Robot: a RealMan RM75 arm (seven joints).
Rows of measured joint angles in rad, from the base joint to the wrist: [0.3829, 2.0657, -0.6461, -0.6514, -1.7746, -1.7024, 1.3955]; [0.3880, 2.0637, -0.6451, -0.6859, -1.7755, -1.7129, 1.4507]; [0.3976, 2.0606, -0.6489, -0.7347, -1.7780, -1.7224, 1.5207]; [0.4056, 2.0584, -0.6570, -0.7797, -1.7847, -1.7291, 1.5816]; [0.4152, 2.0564, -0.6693, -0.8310, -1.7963, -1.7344, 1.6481]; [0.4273, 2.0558, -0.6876, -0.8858, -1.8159, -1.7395, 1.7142]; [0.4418, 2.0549, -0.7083, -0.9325, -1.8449, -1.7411, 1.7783]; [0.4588, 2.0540, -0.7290, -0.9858, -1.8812, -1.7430, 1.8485]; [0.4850, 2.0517, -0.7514, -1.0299, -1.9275, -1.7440, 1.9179]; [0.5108, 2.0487, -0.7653, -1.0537, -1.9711, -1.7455, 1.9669]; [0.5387, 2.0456, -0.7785, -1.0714, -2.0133, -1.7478, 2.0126]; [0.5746, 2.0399, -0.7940, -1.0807, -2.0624, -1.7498, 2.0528]
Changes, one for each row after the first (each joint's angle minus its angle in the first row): [0.0051, -0.0020, 0.0010, -0.0345, -0.0009, -0.0105, 0.0552]; [0.0147, -0.0051, -0.0028, -0.0833, -0.0034, -0.0200, 0.1252]; [0.0227, -0.0073, -0.0109, -0.1283, -0.0101, -0.0267, 0.1861]; [0.0323, -0.0093, -0.0232, -0.1796, -0.0217, -0.0320, 0.2526]; [0.0444, -0.0099, -0.0415, -0.2344, -0.0413, -0.0371, 0.3187]; [0.0589, -0.0108, -0.0622, -0.2811, -0.0703, -0.0387, 0.3828]; [0.0759, -0.0117, -0.0829, -0.3344, -0.1066, -0.0406, 0.4530]; [0.1021, -0.0140, -0.1053, -0.3785, -0.1529, -0.0416, 0.5224]; [0.1279, -0.0170, -0.1192, -0.4023, -0.1965, -0.0431, 0.5714]; [0.1558, -0.0201, -0.1324, -0.4200, -0.2387, -0.0454, 0.6171]; [0.1917, -0.0258, -0.1479, -0.4293, -0.2878, -0.0474, 0.6573]
